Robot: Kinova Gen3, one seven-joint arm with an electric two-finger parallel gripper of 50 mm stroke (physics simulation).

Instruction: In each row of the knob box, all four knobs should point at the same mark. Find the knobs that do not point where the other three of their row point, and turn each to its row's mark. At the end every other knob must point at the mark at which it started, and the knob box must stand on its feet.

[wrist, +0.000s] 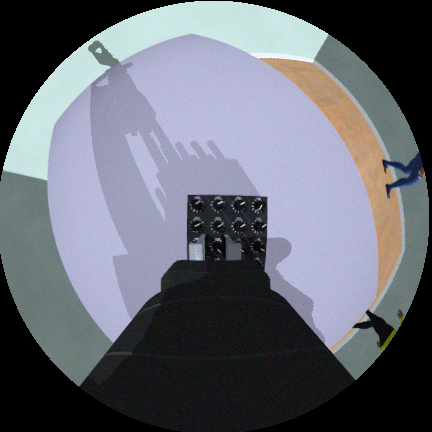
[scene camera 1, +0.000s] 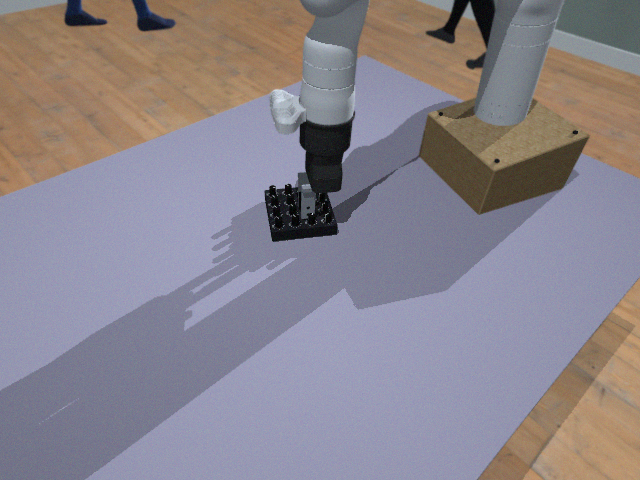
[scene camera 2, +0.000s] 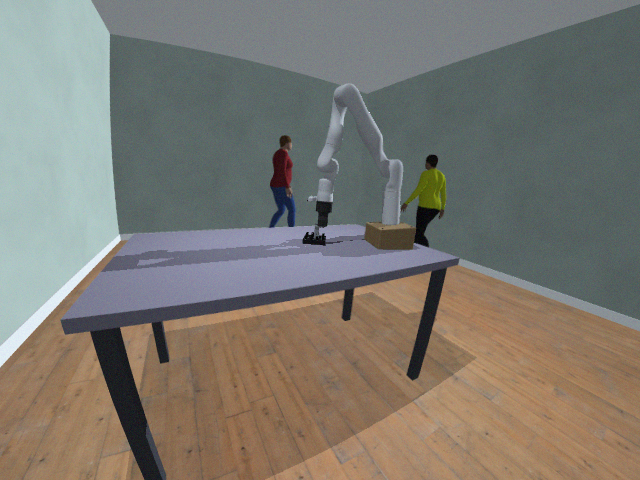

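Pixels of known places: gripper, fingertip midpoint: (wrist: 214, 242) (scene camera 1: 306, 212) (scene camera 2: 316, 237); arm's base at its link origin: (scene camera 1: 500, 111) (scene camera 2: 390, 223).
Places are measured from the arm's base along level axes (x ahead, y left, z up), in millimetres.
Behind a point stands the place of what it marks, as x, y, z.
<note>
The black knob box (scene camera 1: 305, 235) @(403, -126, -99) (scene camera 2: 313, 241) @(405, -128, -90) (wrist: 228, 215) @(388, -186, -84) stands flat on the table, with black knobs in rows. My gripper (scene camera 1: 307, 213) @(373, -150, -81) (scene camera 2: 316, 233) @(373, -150, -81) (wrist: 214, 242) @(373, -150, -81) is partly open and low over the box. Its grey fingers stand on either side of a knob (wrist: 217, 246) @(369, -151, -68) in the third row from the top of the wrist view, second from the left, and do not grip it. In that view's top row, the rightmost knob (wrist: 258, 205) @(375, -220, -68) has a steeper pointer line than the other three. The second row's pointers look alike. The fingers and gripper body hide much of the lower rows.
The table (scene camera 1: 403, 372) @(508, 125, -106) (scene camera 2: 232, 276) @(855, 73, -106) (wrist: 300, 165) @(371, -344, -106) carries the box. The arm's brown base block (scene camera 1: 460, 175) @(130, 6, -68) (scene camera 2: 388, 236) @(121, 87, -41) stands to the right of the knob box in the scene views. Neighbouring knobs stand close around the fingers. Two people stand beyond the table.
</note>
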